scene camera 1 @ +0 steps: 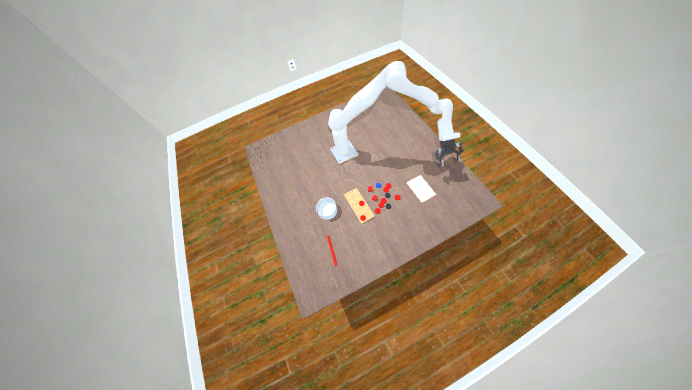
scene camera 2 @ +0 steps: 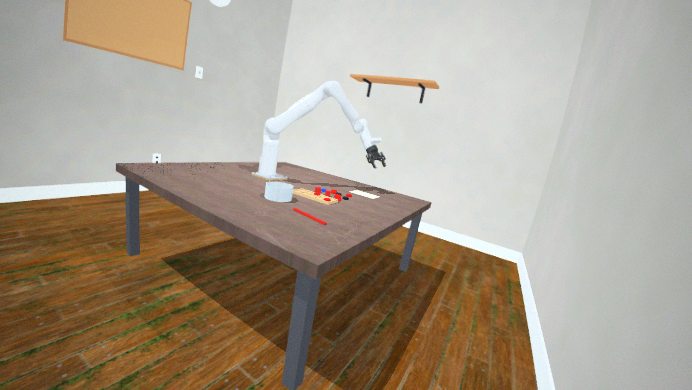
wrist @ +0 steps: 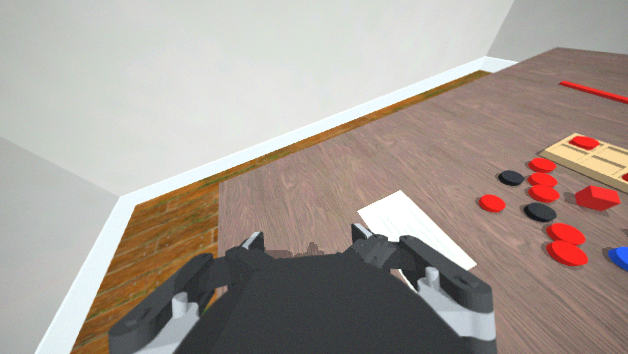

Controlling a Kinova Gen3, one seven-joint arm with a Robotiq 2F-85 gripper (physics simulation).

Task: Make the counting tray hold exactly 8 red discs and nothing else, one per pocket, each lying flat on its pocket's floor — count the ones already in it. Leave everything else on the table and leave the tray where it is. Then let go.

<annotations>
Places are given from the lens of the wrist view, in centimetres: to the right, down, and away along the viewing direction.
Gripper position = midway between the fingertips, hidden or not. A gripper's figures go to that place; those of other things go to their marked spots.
my gripper point(wrist: 308, 237): 0, 6, 16
tan counting tray point(wrist: 597, 163): 53, -2, 31
</annotations>
